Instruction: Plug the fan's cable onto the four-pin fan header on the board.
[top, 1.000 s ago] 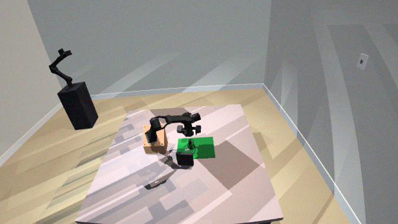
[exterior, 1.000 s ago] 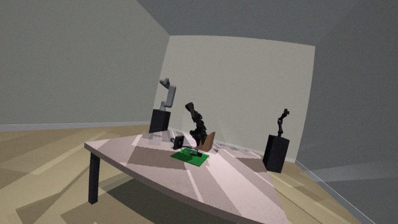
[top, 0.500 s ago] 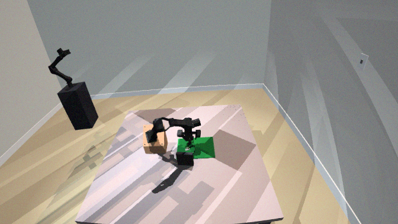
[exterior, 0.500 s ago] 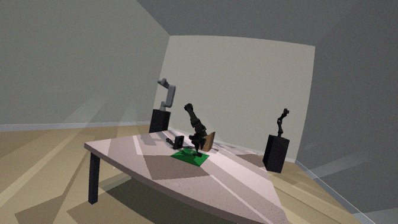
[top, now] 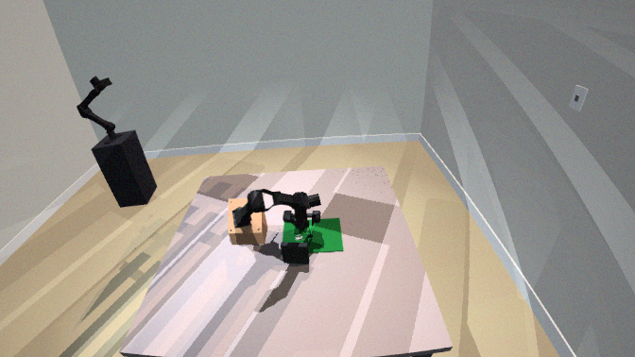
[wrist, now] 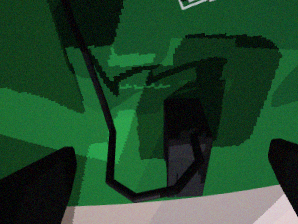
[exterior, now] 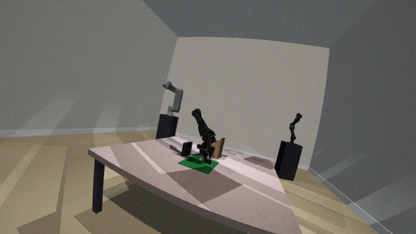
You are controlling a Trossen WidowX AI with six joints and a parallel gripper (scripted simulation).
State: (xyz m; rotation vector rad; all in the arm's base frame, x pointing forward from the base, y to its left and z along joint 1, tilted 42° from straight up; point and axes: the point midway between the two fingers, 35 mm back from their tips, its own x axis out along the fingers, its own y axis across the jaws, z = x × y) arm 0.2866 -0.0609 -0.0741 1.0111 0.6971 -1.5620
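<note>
Right now my gripper tip is 10 mm to the right of the black fan plug and 10 mm above it. From my gripper tip the other things lie so: white four-pin fan header: 30 mm behind, 70 mm to the right, 30 mm below; green board: 40 mm ahead, 50 mm to the right, 40 mm below; black fan: 60 mm behind, 200 mm to the right, 30 mm above.
</note>
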